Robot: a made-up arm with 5 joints. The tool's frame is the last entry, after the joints.
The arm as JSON. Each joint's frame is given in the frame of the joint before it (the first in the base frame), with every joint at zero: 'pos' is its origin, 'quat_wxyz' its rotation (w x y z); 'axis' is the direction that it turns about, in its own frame. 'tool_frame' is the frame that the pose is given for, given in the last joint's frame.
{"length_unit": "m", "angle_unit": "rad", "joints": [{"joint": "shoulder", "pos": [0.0, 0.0, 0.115], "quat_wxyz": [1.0, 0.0, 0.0, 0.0], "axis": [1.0, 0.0, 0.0]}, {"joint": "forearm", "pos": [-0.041, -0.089, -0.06], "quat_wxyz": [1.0, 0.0, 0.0, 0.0], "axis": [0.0, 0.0, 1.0]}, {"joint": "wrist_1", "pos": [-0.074, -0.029, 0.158], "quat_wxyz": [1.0, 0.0, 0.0, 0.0], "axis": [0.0, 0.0, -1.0]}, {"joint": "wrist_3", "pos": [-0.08, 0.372, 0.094], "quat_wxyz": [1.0, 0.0, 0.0, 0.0], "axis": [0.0, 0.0, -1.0]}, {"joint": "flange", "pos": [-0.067, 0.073, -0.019], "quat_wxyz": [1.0, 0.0, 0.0, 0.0], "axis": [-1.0, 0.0, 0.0]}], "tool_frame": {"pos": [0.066, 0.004, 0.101], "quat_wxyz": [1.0, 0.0, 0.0, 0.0]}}
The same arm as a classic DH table. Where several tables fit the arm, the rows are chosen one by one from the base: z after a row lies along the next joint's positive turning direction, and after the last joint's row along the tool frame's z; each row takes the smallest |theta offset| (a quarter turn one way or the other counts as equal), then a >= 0, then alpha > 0; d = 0 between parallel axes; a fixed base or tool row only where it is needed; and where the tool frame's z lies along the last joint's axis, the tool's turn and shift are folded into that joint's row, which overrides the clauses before.
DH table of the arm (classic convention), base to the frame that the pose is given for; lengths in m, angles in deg. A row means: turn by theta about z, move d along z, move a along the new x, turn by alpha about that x. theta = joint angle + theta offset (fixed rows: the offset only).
base (fixed): a 0.0000; alpha 90.00; d 0.1150; theta0 90.00
shoulder: a -0.0890; alpha -90.00; d -0.0410; theta0 0.00
forearm: a -0.0795; alpha 180.00; d 0.0000; theta0 -68.60
wrist_1: a 0.3805; alpha 0.00; d 0.0000; theta0 -80.74
wrist_3: a 0.0730; alpha 90.00; d -0.1730; theta0 12.14
flange: a 0.0040; alpha 90.00; d 0.0010; theta0 0.00
tool (fixed): a 0.0000; alpha 0.00; d 0.1010; theta0 -90.00

